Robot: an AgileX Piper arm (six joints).
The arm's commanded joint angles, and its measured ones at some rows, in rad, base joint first. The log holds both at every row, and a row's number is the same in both.
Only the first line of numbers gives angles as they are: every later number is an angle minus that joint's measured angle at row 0.
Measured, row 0: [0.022 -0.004 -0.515 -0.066 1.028 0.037]
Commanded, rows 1 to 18: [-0.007 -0.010 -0.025 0.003 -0.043 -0.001]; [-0.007 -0.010 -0.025 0.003 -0.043 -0.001]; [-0.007 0.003 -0.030 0.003 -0.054 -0.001]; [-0.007 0.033 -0.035 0.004 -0.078 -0.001]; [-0.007 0.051 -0.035 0.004 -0.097 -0.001]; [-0.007 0.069 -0.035 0.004 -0.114 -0.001]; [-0.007 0.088 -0.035 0.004 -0.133 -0.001]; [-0.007 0.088 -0.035 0.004 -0.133 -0.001]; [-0.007 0.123 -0.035 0.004 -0.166 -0.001]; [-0.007 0.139 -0.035 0.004 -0.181 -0.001]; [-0.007 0.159 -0.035 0.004 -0.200 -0.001]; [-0.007 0.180 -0.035 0.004 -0.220 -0.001]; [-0.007 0.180 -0.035 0.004 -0.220 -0.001]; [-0.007 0.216 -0.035 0.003 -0.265 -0.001]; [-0.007 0.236 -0.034 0.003 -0.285 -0.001]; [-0.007 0.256 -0.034 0.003 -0.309 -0.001]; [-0.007 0.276 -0.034 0.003 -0.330 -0.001]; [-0.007 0.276 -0.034 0.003 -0.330 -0.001]
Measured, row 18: [0.000 0.231 -0.029 0.000 -0.261 0.000]
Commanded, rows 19 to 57: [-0.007 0.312 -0.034 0.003 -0.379 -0.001]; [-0.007 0.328 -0.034 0.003 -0.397 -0.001]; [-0.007 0.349 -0.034 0.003 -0.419 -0.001]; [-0.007 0.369 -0.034 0.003 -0.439 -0.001]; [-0.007 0.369 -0.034 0.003 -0.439 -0.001]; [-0.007 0.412 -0.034 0.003 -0.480 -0.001]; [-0.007 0.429 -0.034 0.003 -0.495 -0.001]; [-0.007 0.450 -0.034 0.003 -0.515 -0.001]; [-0.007 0.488 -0.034 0.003 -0.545 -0.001]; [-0.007 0.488 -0.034 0.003 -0.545 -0.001]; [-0.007 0.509 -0.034 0.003 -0.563 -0.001]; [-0.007 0.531 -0.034 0.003 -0.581 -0.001]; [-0.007 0.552 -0.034 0.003 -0.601 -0.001]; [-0.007 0.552 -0.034 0.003 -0.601 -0.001]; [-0.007 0.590 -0.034 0.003 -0.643 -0.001]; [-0.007 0.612 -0.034 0.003 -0.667 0.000]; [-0.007 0.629 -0.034 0.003 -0.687 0.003]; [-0.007 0.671 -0.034 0.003 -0.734 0.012]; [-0.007 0.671 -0.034 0.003 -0.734 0.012]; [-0.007 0.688 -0.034 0.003 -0.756 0.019]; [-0.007 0.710 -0.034 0.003 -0.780 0.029]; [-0.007 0.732 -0.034 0.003 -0.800 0.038]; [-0.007 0.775 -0.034 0.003 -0.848 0.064]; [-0.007 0.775 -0.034 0.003 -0.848 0.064]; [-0.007 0.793 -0.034 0.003 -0.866 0.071]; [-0.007 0.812 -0.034 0.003 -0.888 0.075]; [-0.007 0.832 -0.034 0.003 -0.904 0.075]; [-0.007 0.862 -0.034 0.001 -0.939 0.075]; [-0.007 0.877 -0.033 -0.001 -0.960 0.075]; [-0.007 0.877 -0.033 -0.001 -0.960 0.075]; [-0.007 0.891 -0.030 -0.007 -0.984 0.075]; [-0.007 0.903 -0.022 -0.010 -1.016 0.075]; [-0.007 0.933 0.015 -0.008 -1.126 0.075]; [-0.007 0.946 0.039 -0.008 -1.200 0.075]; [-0.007 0.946 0.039 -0.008 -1.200 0.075]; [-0.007 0.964 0.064 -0.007 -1.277 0.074]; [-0.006 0.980 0.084 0.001 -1.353 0.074]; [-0.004 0.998 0.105 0.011 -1.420 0.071]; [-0.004 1.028 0.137 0.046 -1.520 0.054]
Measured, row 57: [0.000 0.996 0.100 0.012 -1.357 0.070]
